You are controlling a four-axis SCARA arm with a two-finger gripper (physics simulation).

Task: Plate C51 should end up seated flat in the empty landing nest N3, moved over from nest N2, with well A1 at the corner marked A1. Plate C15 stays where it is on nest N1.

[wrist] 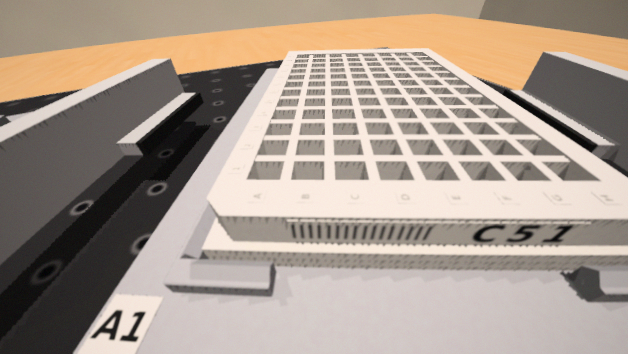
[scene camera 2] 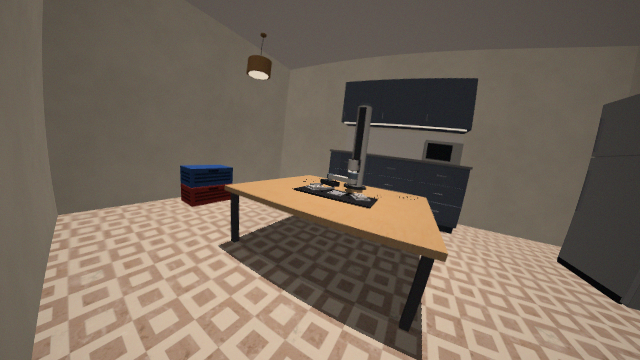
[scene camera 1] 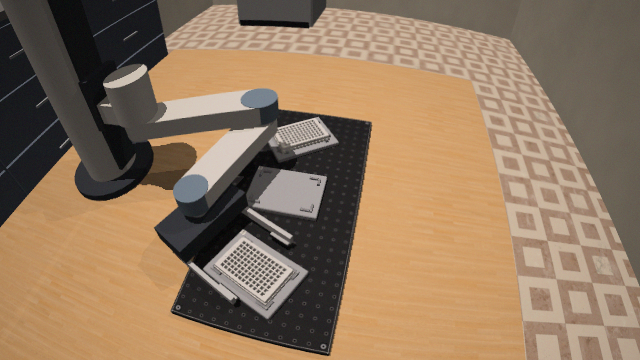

Labels:
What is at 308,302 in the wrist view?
A nest N2.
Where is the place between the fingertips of my gripper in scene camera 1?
263,269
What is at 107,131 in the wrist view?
My gripper.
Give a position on a nest N1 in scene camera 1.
At 281,157

